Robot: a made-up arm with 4 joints.
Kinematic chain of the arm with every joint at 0, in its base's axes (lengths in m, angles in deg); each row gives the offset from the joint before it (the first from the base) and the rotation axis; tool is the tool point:
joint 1: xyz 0 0 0.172 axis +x
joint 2: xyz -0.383 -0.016 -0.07 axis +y
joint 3: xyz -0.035 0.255 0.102 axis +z
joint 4: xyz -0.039 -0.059 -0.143 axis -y
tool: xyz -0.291 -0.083 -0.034
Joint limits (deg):
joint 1: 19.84..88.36
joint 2: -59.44..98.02
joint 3: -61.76..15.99
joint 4: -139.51..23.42
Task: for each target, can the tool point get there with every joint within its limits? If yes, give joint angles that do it. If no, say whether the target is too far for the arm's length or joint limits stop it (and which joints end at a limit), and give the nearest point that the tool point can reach.
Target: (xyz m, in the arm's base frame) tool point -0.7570 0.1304 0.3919
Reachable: yes | joints 67.31 -10.72 -28.29 -36.21
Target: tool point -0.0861 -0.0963 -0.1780
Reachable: no: joint limits stop it (at a limit: joint 1, joint 2, joint 4) | nearest point -0.2191 0.0954 0.0445 | short by 0.322 m
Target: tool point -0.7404 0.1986 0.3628
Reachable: yes | joints 64.91 -32.69 -33.89 -52.35
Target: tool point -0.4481 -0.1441 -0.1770
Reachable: no: joint limits stop it (at a limit: joint 1, joint 2, joint 3) | nearest point -0.4989 0.1351 -0.1696 | short by 0.284 m
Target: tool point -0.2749 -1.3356 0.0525
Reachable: no: too far | nearest point -0.3812 -0.3110 0.3195 | short by 1.064 m
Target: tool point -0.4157 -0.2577 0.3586
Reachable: yes | joints 82.45 58.81 -11.45 -48.20
